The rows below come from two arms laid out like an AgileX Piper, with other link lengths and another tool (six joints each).
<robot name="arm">
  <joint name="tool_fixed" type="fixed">
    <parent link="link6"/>
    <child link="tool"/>
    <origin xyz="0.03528 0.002 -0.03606" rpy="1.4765 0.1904 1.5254"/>
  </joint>
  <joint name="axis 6" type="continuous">
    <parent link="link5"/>
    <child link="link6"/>
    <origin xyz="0.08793 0 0.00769"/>
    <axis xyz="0.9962 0 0.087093"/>
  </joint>
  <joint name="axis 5" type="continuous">
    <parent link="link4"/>
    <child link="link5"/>
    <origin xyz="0 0 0"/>
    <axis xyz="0 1 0"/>
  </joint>
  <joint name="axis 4" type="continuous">
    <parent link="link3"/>
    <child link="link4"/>
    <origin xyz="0.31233 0 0.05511"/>
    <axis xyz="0.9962 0 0.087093"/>
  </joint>
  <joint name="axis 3" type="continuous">
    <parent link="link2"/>
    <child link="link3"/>
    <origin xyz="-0.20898 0 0.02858"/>
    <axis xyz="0 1 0"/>
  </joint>
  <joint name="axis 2" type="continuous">
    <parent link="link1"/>
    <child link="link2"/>
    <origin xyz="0 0 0"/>
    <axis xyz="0 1 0"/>
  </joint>
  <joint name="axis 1" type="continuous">
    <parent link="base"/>
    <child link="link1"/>
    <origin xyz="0 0 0.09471"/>
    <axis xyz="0 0 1"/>
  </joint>
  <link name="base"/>
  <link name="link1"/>
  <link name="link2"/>
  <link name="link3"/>
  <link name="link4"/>
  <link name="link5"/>
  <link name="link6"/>
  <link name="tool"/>
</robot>
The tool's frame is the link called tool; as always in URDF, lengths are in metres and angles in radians. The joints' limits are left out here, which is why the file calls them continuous.
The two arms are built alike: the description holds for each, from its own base.
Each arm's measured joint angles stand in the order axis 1, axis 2, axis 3, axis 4, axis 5, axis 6.
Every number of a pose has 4 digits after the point. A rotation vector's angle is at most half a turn.
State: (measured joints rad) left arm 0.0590 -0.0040 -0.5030 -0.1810 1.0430 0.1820; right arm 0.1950 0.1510 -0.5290 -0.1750 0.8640 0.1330
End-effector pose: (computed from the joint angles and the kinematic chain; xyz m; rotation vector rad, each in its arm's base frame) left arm 0.1294 -0.0056 0.2362 1.4444 1.5125 0.7776; right arm 0.1628 0.0187 0.2393 1.2531 1.6347 0.8723
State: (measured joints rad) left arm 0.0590 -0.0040 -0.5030 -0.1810 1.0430 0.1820; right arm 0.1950 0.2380 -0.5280 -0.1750 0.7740 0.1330
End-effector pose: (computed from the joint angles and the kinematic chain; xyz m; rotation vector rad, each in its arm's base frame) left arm 0.1294 -0.0056 0.2362 1.4444 1.5125 0.7776; right arm 0.1820 0.0233 0.2324 1.2374 1.6456 0.8763
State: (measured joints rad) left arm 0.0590 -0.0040 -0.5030 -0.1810 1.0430 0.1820; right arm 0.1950 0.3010 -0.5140 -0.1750 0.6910 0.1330
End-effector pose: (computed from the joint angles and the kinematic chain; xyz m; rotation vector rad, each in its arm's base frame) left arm 0.1294 -0.0056 0.2362 1.4444 1.5125 0.7776; right arm 0.1974 0.0273 0.2229 1.2215 1.6523 0.8839
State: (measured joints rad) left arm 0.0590 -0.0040 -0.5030 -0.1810 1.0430 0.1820; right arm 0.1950 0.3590 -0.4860 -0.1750 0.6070 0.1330
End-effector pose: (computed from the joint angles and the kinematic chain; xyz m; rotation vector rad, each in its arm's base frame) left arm 0.1294 -0.0056 0.2362 1.4444 1.5125 0.7776; right arm 0.2115 0.0312 0.2079 1.2098 1.6659 0.8874
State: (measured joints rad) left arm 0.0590 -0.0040 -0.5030 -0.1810 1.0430 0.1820; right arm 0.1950 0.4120 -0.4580 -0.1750 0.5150 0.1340
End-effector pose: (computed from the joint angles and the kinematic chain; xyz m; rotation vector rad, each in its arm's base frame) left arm 0.1294 -0.0056 0.2362 1.4444 1.5125 0.7776; right arm 0.2242 0.0351 0.1937 1.1923 1.6694 0.9015
